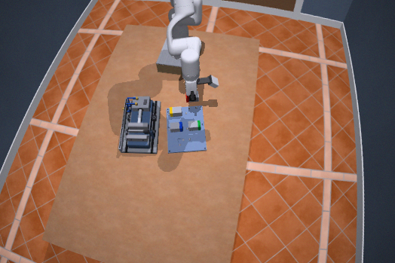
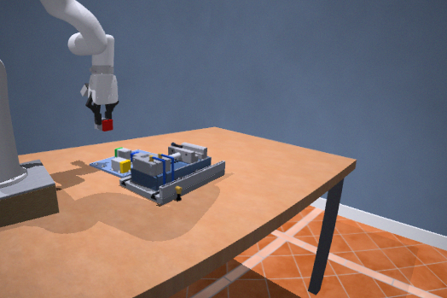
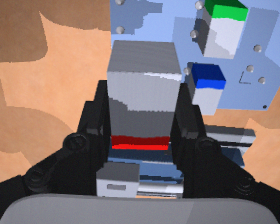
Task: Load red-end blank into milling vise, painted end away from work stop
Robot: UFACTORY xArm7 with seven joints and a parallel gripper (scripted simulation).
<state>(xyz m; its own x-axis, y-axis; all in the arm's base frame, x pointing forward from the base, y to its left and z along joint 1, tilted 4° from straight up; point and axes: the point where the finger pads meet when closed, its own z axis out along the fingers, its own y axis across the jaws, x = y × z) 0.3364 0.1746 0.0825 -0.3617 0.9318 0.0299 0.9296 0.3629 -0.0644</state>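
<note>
Now: the red-ended blank 20 mm below my hand. Also, from my hand: green-ended blank 80 mm ahead, 30 mm to the left, 150 mm below; then yellow-ended blank 30 mm ahead, 80 mm to the right, 150 mm below; then blue-ended blank 120 mm ahead, 50 mm to the right, 150 mm below.
</note>
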